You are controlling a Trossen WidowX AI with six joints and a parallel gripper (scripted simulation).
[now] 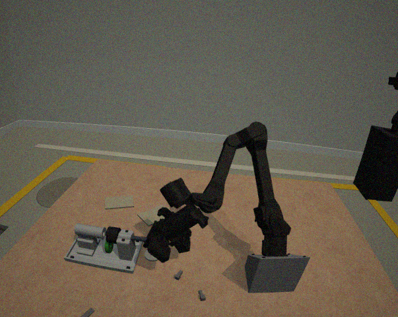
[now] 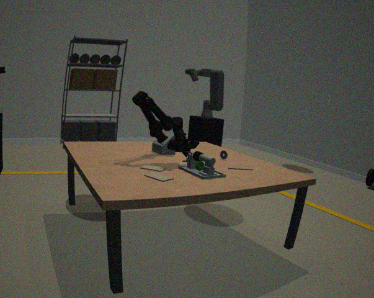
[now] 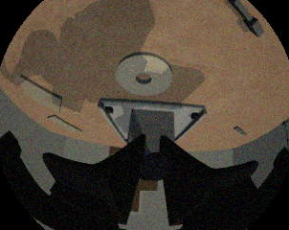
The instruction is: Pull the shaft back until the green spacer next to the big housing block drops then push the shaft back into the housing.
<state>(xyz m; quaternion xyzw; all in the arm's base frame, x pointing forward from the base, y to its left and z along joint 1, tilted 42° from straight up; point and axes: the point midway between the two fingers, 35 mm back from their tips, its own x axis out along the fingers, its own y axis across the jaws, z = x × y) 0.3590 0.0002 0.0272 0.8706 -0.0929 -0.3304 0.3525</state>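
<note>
The black spacer is 9 cm ahead of my gripper tip, 1 cm to the left of it and 2 cm above it. From my gripper tip the other things lie so: green spacer 12 cm ahead, 1 cm to the left, 2 cm below; grey fixture 15 cm ahead, 1 cm to the left, 1 cm below; thin rod 12 cm ahead, 30 cm to the left, 5 cm below.
</note>
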